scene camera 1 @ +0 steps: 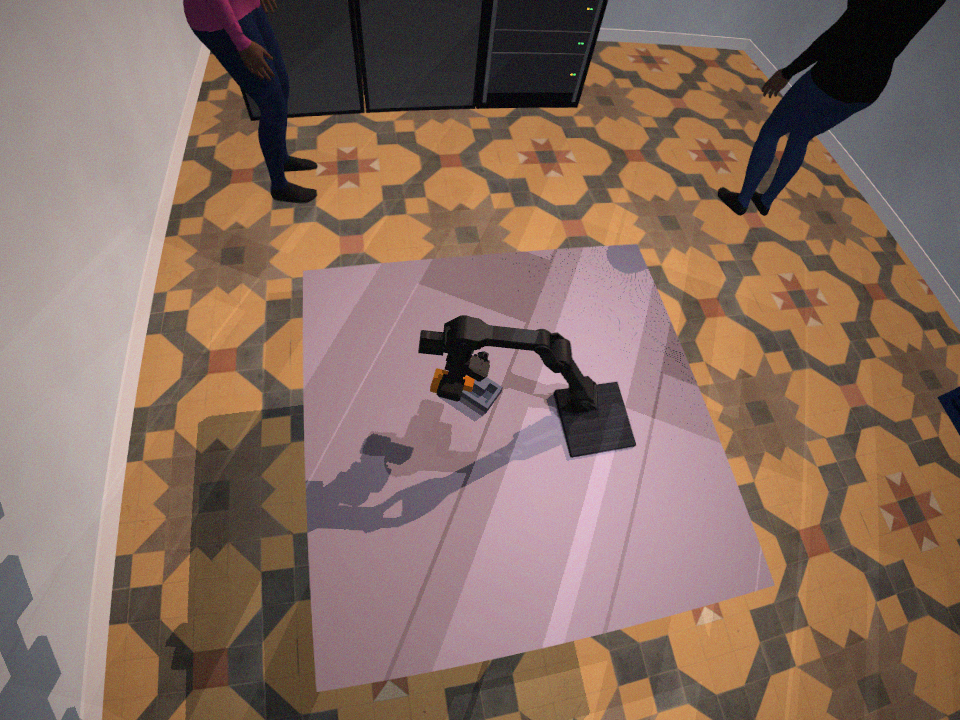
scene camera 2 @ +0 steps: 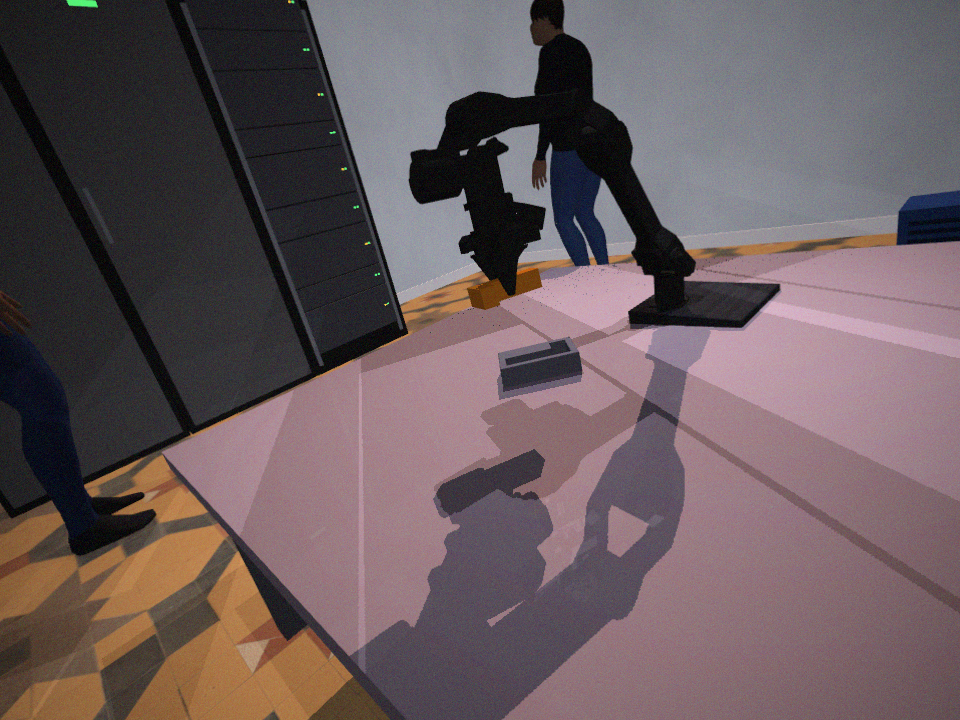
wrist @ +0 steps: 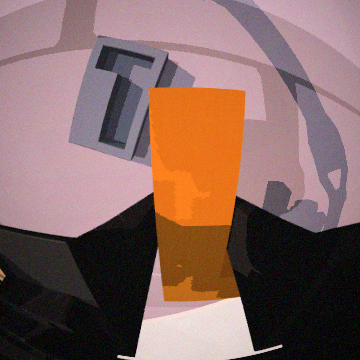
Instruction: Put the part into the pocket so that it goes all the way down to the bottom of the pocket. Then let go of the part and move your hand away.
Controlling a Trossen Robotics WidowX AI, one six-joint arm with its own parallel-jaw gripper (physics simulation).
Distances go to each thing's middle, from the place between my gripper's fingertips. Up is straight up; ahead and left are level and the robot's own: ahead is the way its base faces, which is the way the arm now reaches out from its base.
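Labels:
The grey pocket block (scene camera 1: pixel 484 393) is 150 mm below my hand, 90 mm behind it and 30 mm to the right of it. As for the orange L-shaped block (scene camera 2: pixel 487 295), I find it 10 mm above my hand and 10 mm ahead of it.

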